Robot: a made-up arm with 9 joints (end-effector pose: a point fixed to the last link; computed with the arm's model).
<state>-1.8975 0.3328 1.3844 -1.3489 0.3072 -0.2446 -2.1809 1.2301 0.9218</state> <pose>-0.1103 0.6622 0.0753 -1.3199 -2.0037 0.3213</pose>
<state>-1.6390 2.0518 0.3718 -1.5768 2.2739 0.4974 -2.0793 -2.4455 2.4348</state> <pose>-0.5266 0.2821 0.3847 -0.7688 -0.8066 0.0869</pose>
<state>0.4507 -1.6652 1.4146 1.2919 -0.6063 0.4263 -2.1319 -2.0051 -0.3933</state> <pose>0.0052 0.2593 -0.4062 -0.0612 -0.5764 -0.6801</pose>
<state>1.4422 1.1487 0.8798 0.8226 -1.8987 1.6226 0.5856 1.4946 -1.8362</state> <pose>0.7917 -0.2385 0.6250 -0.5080 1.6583 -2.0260</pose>
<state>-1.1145 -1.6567 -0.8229 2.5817 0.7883 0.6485 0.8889 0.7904 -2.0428</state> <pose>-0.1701 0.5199 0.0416 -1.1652 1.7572 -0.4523</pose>
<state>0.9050 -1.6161 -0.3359 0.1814 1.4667 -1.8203 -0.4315 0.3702 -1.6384</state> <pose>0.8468 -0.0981 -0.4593 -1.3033 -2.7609 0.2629</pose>
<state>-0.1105 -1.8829 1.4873 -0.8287 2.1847 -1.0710 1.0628 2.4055 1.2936</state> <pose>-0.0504 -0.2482 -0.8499 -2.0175 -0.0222 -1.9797</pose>
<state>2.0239 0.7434 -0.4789 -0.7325 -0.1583 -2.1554 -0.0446 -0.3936 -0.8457</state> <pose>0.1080 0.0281 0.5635 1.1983 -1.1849 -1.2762</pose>
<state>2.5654 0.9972 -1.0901 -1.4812 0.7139 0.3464 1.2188 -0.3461 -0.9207</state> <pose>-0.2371 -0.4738 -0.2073 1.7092 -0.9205 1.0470</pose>
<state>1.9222 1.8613 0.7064 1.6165 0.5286 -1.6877 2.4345 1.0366 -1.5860</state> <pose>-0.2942 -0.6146 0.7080 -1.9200 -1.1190 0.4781</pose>
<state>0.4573 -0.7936 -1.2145 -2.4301 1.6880 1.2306 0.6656 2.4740 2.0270</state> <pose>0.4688 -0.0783 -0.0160 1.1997 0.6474 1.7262</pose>
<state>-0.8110 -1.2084 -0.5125 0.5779 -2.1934 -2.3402 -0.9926 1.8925 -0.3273</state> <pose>0.1530 0.4896 0.0758 -1.2554 0.3022 -2.4198</pose>
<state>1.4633 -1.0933 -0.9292 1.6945 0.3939 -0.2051 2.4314 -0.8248 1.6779</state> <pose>0.2689 -0.2248 -0.5195 -1.6274 0.5052 -1.2293</pose>
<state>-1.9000 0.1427 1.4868 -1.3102 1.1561 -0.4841 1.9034 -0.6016 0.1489</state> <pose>-0.3041 1.2288 0.2206 -1.3292 2.0123 -0.4968</pose>
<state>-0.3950 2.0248 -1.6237 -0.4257 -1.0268 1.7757 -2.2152 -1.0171 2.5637</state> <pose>0.0851 0.4945 0.3321 1.7027 -2.0271 0.3469</pose>
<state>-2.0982 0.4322 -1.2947 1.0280 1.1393 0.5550 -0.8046 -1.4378 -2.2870</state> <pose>-0.3339 0.0704 0.3845 1.3633 -1.0474 -2.4010</pose>
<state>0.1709 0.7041 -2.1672 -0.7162 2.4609 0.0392 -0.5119 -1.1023 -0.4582</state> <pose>0.1213 0.3128 0.2029 2.0533 -1.7360 -1.1857</pose>
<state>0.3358 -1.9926 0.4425 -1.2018 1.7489 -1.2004 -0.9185 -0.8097 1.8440</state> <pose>-0.1660 0.4178 -0.2298 2.0460 0.4378 -0.6411</pose>
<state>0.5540 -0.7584 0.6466 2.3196 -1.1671 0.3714 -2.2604 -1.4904 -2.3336</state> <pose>0.4002 -0.0953 -0.0232 -1.4272 0.6050 1.3935</pose>
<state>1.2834 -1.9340 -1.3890 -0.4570 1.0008 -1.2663 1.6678 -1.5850 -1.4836</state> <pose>0.8439 -0.0343 0.1585 -1.0945 1.9462 1.5354</pose>
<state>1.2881 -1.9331 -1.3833 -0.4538 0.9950 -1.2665 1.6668 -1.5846 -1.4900</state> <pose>0.8436 -0.0376 0.1525 -1.0886 1.9512 1.5393</pose>
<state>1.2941 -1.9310 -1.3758 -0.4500 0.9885 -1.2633 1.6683 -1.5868 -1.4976</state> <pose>0.8424 -0.0414 0.1459 -1.0851 1.9598 1.5368</pose>
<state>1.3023 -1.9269 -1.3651 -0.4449 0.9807 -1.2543 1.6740 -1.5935 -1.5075</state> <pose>0.8396 -0.0458 0.1381 -1.0859 1.9746 1.5237</pose>
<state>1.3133 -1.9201 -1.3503 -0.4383 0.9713 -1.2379 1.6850 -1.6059 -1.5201</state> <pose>0.8347 -0.0510 0.1286 -1.0923 1.9979 1.4972</pose>
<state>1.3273 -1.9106 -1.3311 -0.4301 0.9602 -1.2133 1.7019 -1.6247 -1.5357</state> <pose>0.8276 -0.0569 0.1174 -1.1056 2.0304 1.4559</pose>
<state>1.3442 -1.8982 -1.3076 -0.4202 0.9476 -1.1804 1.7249 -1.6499 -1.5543</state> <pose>0.8181 -0.0632 0.1044 -1.1267 2.0723 1.3997</pose>
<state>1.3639 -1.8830 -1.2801 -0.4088 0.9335 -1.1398 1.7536 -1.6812 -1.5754</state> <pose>0.8063 -0.0700 0.0891 -1.1555 2.1239 1.3295</pose>
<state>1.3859 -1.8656 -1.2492 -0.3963 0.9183 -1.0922 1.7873 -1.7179 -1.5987</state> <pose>0.7924 -0.0770 0.0715 -1.1923 2.1842 1.2470</pose>
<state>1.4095 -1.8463 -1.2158 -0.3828 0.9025 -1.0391 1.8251 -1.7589 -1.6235</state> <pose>0.7768 -0.0840 0.0516 -1.2366 2.2516 1.1549</pose>
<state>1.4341 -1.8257 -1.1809 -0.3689 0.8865 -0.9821 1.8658 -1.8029 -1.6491</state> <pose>0.7598 -0.0913 0.0298 -1.2876 2.3243 1.0561</pose>
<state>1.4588 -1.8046 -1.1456 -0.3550 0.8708 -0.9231 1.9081 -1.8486 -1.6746</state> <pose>0.7419 -0.0988 0.0064 -1.3440 2.3999 0.9542</pose>
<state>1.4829 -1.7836 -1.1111 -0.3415 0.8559 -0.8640 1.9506 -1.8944 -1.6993</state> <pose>0.7236 -0.1067 -0.0177 -1.4040 2.4756 0.8524</pose>
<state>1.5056 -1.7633 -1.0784 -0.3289 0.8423 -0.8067 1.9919 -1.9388 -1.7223</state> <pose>0.7054 -0.1152 -0.0415 -1.4654 2.5489 0.7538</pose>
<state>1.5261 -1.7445 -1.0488 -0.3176 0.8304 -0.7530 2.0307 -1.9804 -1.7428</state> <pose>0.6879 -0.1238 -0.0639 -1.5258 2.6168 0.6611</pose>
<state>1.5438 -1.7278 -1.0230 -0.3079 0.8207 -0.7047 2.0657 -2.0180 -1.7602</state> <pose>0.6719 -0.1321 -0.0838 1.5611 -2.6410 -0.5692</pose>
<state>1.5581 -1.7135 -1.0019 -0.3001 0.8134 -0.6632 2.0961 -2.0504 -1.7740</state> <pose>0.6582 -0.1396 -0.1004 1.5550 -2.5969 -0.4787</pose>
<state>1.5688 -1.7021 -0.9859 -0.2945 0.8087 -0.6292 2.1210 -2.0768 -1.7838</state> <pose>0.6473 -0.1457 -0.1132 1.5490 -2.5588 -0.4062</pose>
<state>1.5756 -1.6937 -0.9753 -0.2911 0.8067 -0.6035 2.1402 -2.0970 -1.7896</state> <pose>0.6398 -0.1499 -0.1221 1.5452 -2.5293 -0.3504</pose>
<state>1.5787 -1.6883 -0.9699 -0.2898 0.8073 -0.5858 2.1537 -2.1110 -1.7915</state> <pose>0.6357 -0.1518 -0.1271 1.5441 -2.5103 -0.3092</pose>
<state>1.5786 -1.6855 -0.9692 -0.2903 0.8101 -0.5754 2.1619 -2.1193 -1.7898</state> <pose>0.6348 -0.1516 -0.1287 1.5454 -2.5021 -0.2804</pose>
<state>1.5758 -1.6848 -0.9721 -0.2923 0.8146 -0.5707 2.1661 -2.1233 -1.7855</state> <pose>0.6364 -0.1496 -0.1276 1.5497 -2.5020 -0.2607</pose>
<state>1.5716 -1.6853 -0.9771 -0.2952 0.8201 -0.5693 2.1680 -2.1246 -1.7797</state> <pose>0.6394 -0.1465 -0.1248 1.5557 -2.5070 -0.2465</pose>
